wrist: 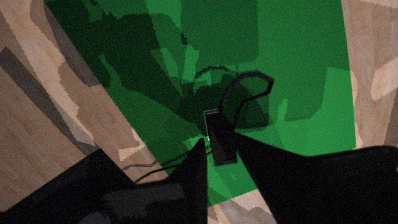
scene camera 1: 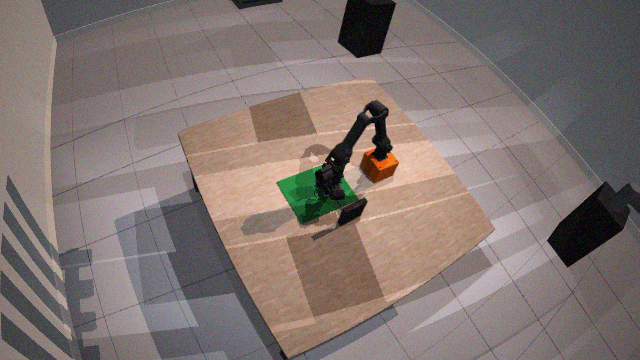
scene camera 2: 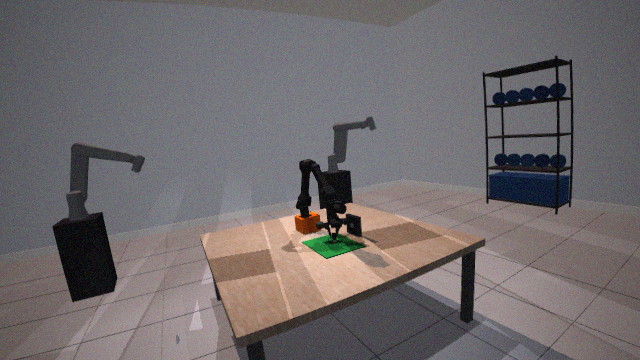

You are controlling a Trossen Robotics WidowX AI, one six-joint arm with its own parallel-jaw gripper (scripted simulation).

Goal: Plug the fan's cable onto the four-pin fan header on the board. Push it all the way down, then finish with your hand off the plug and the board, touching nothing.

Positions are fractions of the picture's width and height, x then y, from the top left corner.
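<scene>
My gripper (wrist: 0.55,0.62) is visible, as is a dark plug (wrist: 0.56,0.63). Green board (scene camera 1: 0.48,0.56), (scene camera 2: 0.50,0.68) and (wrist: 0.41,0.32).
</scene>
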